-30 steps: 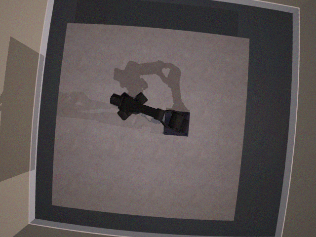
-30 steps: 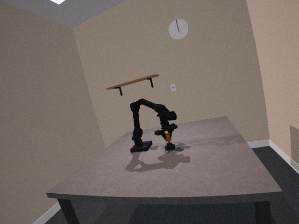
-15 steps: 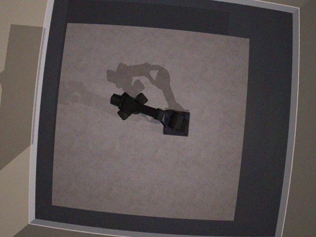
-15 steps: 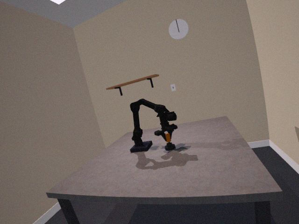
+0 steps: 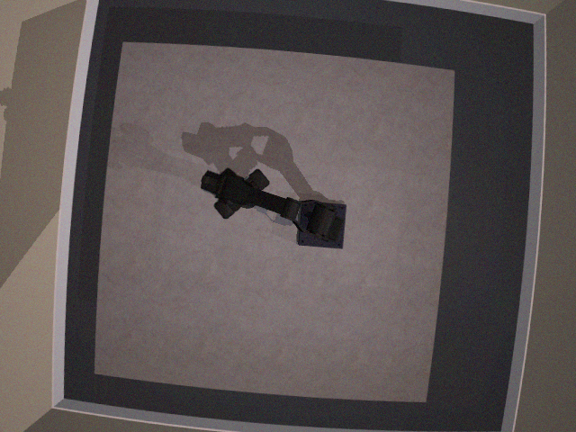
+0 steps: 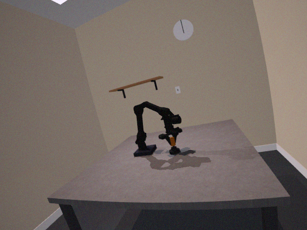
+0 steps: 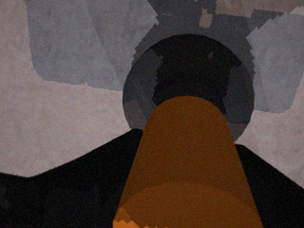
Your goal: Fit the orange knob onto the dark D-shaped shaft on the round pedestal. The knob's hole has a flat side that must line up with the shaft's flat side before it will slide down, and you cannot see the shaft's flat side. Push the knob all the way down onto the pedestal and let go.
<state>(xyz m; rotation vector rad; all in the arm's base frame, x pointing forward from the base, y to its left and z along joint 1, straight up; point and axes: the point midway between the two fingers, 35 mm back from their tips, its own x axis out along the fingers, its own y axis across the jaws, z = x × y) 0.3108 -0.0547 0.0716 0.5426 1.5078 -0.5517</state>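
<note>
My gripper tip is 2 cm below the orange knob. From my gripper tip the other things lie so: round dark pedestal (4 cm below).
</note>
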